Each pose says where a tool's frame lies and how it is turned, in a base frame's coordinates. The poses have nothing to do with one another.
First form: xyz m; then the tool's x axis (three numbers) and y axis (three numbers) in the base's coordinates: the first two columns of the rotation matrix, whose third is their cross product.
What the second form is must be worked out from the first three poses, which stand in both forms.
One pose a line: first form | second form
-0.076, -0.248, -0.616, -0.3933, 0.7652, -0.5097, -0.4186, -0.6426, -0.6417 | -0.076, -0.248, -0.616, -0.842, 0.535, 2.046
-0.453, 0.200, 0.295, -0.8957, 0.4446, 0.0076, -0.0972, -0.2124, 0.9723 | -0.453, 0.200, 0.295, 1.335, -0.008, 2.681
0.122, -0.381, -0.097, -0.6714, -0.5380, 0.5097, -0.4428, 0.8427, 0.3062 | 0.122, -0.381, -0.097, 2.778, -0.535, -2.466
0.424, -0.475, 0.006, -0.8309, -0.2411, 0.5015, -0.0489, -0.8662, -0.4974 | 0.424, -0.475, 0.006, -0.612, -0.525, -2.859
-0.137, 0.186, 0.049, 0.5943, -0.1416, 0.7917, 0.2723, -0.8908, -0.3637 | -0.137, 0.186, 0.049, -2.504, -0.914, -0.234
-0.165, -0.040, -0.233, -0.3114, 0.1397, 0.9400, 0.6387, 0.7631, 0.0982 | -0.165, -0.040, -0.233, 2.850, -1.223, 2.720
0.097, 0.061, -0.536, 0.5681, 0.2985, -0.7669, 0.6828, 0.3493, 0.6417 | 0.097, 0.061, -0.536, 1.579, 0.874, 0.484
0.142, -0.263, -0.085, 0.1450, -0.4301, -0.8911, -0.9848, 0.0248, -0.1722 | 0.142, -0.263, -0.085, -2.752, 1.100, -1.246
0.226, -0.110, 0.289, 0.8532, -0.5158, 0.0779, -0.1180, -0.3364, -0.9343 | 0.226, -0.110, 0.289, -1.927, -0.078, -0.544
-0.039, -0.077, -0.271, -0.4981, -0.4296, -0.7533, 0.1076, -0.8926, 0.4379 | -0.039, -0.077, -0.271, 0.728, 0.853, -2.430
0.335, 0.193, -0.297, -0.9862, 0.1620, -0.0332, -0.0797, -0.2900, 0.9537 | 0.335, 0.193, -0.297, 1.267, 0.033, 2.979
